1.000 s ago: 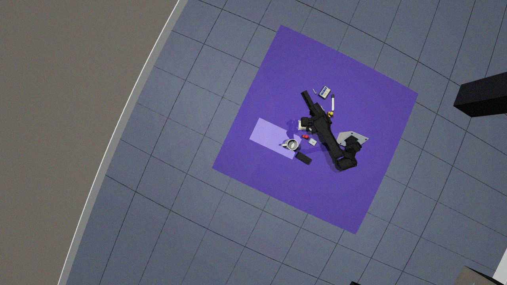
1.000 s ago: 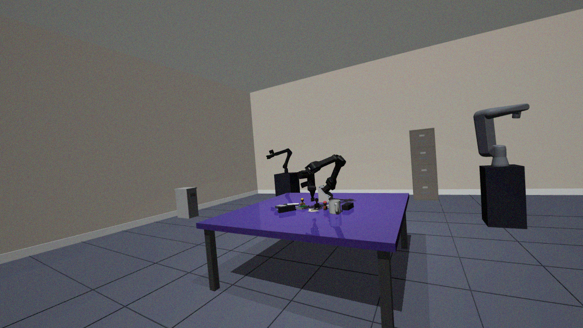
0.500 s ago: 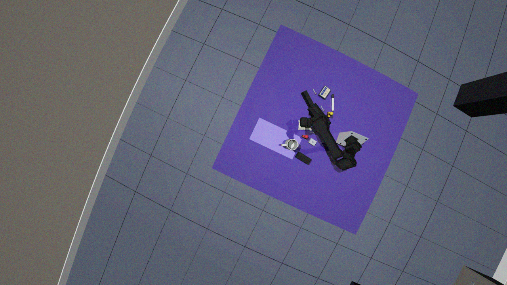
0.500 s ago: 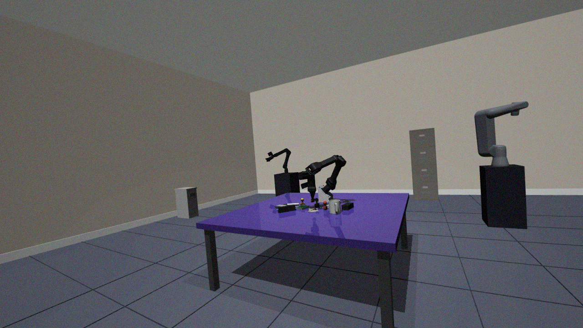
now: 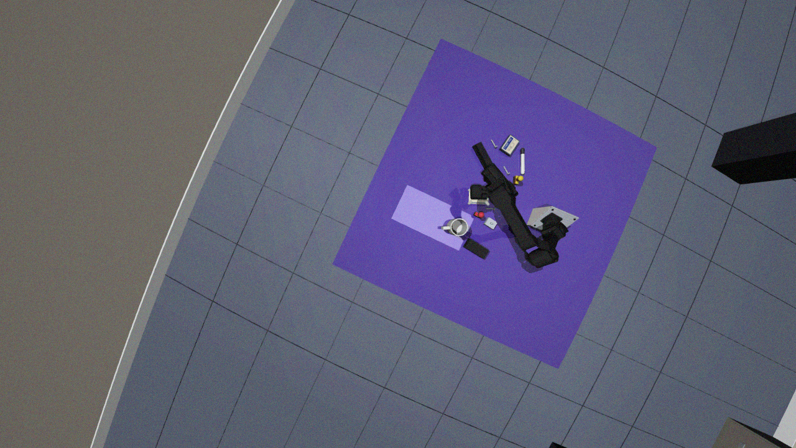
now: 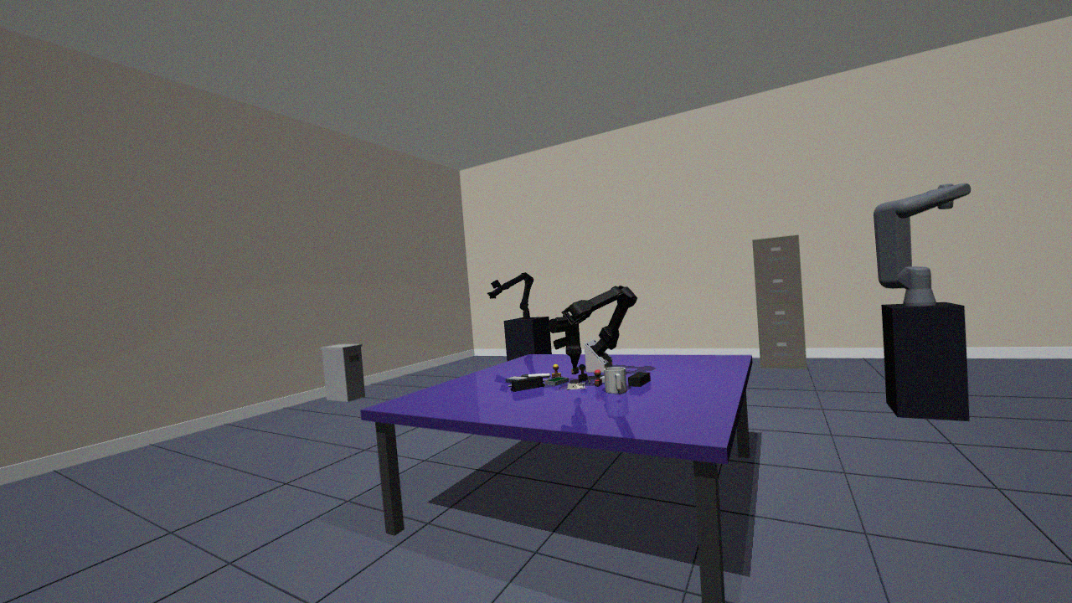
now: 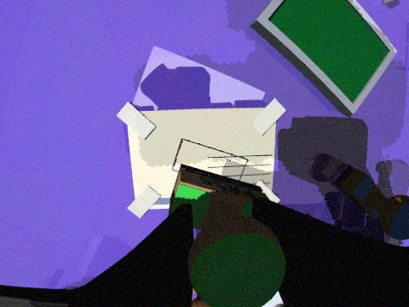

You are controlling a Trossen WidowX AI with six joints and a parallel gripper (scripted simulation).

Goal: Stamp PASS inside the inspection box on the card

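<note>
The cream card lies 80 mm below my gripper tip. Round my gripper tip: green ink pad: 110 mm to the right, 70 mm below, 40 mm behind; green stamp: right at my gripper tip; red stamp: 90 mm to the left, 60 mm below, 30 mm behind.
</note>
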